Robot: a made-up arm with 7 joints. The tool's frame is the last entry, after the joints.
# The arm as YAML. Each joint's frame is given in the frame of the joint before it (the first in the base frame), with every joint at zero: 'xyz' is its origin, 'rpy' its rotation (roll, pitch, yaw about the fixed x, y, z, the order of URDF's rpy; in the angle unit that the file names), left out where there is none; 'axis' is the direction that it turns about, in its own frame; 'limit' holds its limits. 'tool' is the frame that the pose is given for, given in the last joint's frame.
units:
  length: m
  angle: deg
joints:
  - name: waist
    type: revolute
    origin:
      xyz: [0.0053, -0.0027, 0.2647]
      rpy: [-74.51, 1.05, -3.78]
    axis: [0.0, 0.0, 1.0]
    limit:
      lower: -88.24
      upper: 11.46
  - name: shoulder
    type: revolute
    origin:
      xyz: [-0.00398, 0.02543, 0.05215]
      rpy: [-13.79, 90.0, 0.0]
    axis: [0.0, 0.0, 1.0]
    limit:
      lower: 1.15
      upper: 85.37
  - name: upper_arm
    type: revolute
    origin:
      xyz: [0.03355, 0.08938, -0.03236]
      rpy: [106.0, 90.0, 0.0]
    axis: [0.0, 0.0, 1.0]
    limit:
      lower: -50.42
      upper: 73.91
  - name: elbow
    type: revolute
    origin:
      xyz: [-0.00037, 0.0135, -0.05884]
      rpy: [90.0, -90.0, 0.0]
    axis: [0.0, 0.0, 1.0]
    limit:
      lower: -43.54
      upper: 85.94
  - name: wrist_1
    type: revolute
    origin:
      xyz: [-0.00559, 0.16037, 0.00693]
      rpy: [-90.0, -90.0, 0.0]
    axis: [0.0, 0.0, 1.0]
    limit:
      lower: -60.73
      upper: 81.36
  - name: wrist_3
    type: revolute
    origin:
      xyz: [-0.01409, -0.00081, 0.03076]
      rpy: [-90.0, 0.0, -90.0]
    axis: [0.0, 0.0, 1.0]
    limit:
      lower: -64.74
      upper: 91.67
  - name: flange
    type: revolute
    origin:
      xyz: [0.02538, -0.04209, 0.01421]
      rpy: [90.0, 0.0, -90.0]
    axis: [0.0, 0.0, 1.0]
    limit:
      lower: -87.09
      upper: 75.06
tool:
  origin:
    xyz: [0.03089, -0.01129, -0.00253]
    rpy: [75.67, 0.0, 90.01]
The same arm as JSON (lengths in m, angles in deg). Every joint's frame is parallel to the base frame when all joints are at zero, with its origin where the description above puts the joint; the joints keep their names.
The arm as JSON. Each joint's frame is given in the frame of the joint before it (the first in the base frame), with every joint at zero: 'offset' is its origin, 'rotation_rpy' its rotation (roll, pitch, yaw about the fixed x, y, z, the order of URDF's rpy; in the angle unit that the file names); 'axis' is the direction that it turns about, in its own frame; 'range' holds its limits. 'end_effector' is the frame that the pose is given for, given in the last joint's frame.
{"length_unit": "m", "angle_unit": "deg", "chain": [
  {"id": "waist", "offset": [0.0053, -0.0027, 0.2647], "rotation_rpy": [0.0, 0.0, 0.0], "axis": [0.068398, 0.961269, 0.266991], "range": [-88.24, 11.46]},
  {"id": "shoulder", "offset": [-0.0004, 0.0572, -0.0105], "rotation_rpy": [0.0, 0.0, 0.0], "axis": [0.968889, -0.0002, -0.247497], "range": [1.15, 85.37]},
  {"id": "upper_arm", "offset": [-0.0549, -0.0076, -0.0842], "rotation_rpy": [0.0, 0.0, 0.0], "axis": [0.247497, 0.0, 0.968889], "range": [-50.42, 73.91]},
  {"id": "elbow", "offset": [-0.0142, -0.0135, -0.0571], "rotation_rpy": [0.0, 0.0, 0.0], "axis": [0.0002, 1.0, 0.0], "range": [-43.54, 85.94]},
  {"id": "wrist_1", "offset": [0.154, 0.0069, -0.0451], "rotation_rpy": [0.0, 0.0, 0.0], "axis": [0.968889, -0.0002, -0.247497], "range": [-60.73, 81.36]},
  {"id": "wrist_3", "offset": [0.0296, -0.0141, -0.0084], "rotation_rpy": [0.0, 0.0, 0.0], "axis": [0.0002, 1.0, 0.0], "range": [-64.74, 91.67]},
  {"id": "flange", "offset": [0.0345, 0.0142, -0.035], "rotation_rpy": [0.0, 0.0, 0.0], "axis": [0.247497, 0.0, 0.968889], "range": [-87.09, 75.06]}
], "end_effector": {"offset": [0.0293, -0.0113, -0.0101], "rotation_rpy": [90.0, 0.0, 90.0]}}

